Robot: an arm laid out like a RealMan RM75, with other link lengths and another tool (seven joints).
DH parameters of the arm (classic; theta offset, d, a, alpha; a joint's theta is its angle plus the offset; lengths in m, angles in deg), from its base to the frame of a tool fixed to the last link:
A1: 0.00 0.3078 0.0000 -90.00
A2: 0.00 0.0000 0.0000 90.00
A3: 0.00 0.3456 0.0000 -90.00
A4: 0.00 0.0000 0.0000 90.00
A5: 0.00 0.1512 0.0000 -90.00
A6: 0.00 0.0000 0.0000 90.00
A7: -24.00 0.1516 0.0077 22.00
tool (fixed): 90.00 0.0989 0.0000 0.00
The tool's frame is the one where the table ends.
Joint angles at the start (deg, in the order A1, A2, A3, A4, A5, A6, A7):
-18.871, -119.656, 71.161, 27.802, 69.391, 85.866, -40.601
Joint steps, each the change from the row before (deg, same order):
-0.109, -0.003, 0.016, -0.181, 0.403, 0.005, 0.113
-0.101, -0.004, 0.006, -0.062, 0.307, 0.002, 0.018
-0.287, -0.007, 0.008, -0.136, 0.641, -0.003, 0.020
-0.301, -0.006, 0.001, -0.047, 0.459, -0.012, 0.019
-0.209, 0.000, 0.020, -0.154, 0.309, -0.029, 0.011
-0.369, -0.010, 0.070, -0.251, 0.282, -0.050, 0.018
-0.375, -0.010, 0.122, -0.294, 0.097, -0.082, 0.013
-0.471, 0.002, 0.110, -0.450, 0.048, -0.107, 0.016
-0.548, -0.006, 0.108, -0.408, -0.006, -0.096, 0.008
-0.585, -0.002, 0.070, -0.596, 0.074, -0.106, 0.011
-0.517, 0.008, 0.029, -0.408, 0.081, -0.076, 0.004
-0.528, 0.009, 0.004, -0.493, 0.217, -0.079, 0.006
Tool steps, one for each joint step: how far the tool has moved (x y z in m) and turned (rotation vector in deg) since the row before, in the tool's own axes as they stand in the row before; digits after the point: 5 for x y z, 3 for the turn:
0.00091, 0.00168, 0.00031, -0.355, 0.224, 0.184
0.00075, 0.00094, 0.00041, -0.245, 0.201, 0.145
0.00161, 0.00165, 0.00126, -0.499, 0.466, 0.327
0.00127, 0.00054, 0.00147, -0.300, 0.407, 0.334
0.00076, 0.00088, 0.00093, -0.288, 0.241, 0.140
0.00107, 0.00058, 0.00179, -0.302, 0.350, 0.155
0.00079, 0.00023, 0.00188, -0.221, 0.275, 0.060
0.00053, 0.00015, 0.00224, -0.245, 0.249, -0.012
0.00065, -0.00059, 0.00271, -0.152, 0.305, 0.033
0.00055, 0.00013, 0.00270, -0.291, 0.279, -0.059
0.00045, -0.00044, 0.00240, -0.185, 0.268, 0.045
0.00057, 0.00026, 0.00233, -0.324, 0.292, 0.041

